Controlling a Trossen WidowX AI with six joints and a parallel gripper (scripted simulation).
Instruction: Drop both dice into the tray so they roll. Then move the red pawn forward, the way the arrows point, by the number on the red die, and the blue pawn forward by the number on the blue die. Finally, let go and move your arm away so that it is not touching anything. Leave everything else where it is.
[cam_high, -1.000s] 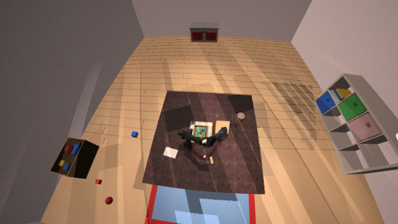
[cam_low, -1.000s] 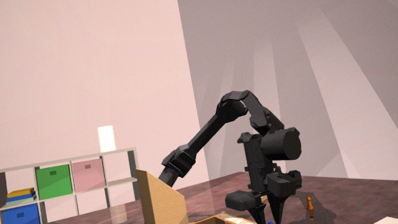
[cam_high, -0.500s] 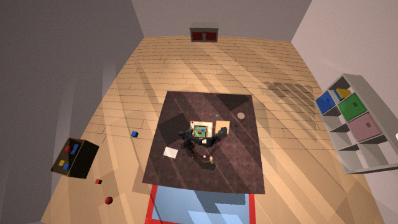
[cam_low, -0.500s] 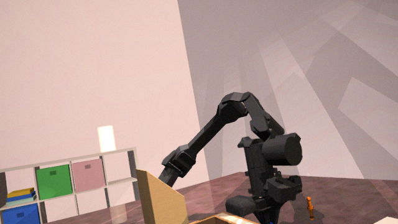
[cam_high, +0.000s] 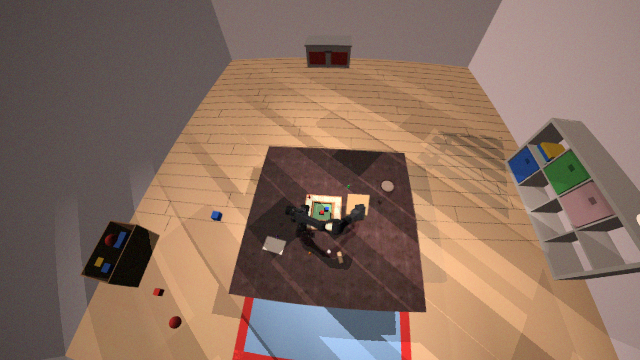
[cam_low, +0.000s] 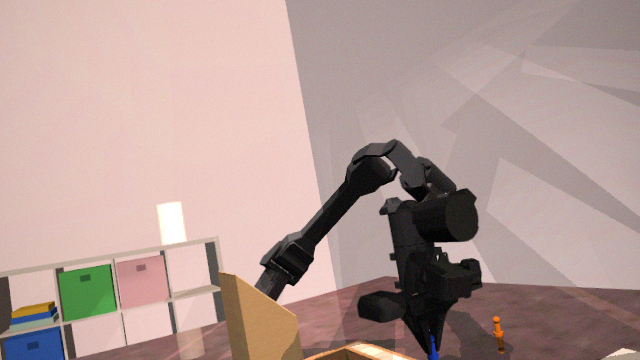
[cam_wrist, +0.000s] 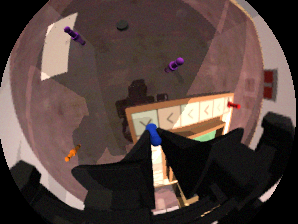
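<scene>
Right now my gripper tip is 130 mm past the green tray, 90 mm to the left of it and 50 mm above it. The rest, counted from my gripper tip: blue pawn: 10 mm above; then red pawn: 30 mm behind, 220 mm to the right, 30 mm below; then orange pawn: 40 mm behind, 220 mm to the left, 40 mm below.
</scene>
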